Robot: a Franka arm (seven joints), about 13 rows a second.
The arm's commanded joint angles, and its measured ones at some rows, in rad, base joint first. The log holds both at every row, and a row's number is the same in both.
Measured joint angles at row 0: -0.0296, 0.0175, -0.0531, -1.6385, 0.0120, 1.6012, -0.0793
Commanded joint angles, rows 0 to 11: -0.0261, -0.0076, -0.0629, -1.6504, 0.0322, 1.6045, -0.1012; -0.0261, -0.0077, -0.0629, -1.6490, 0.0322, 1.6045, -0.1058; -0.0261, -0.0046, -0.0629, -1.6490, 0.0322, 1.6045, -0.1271; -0.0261, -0.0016, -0.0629, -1.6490, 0.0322, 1.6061, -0.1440; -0.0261, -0.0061, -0.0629, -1.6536, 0.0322, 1.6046, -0.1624; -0.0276, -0.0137, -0.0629, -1.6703, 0.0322, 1.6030, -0.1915; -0.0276, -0.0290, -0.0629, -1.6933, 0.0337, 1.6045, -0.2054; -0.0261, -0.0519, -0.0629, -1.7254, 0.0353, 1.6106, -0.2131; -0.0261, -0.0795, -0.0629, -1.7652, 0.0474, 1.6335, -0.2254; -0.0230, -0.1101, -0.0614, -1.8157, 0.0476, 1.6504, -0.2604; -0.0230, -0.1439, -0.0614, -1.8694, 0.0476, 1.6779, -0.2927; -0.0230, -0.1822, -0.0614, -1.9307, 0.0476, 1.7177, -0.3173
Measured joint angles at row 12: -0.0297, -0.0666, -0.0545, -1.7759, 0.0329, 1.6407, -0.2580
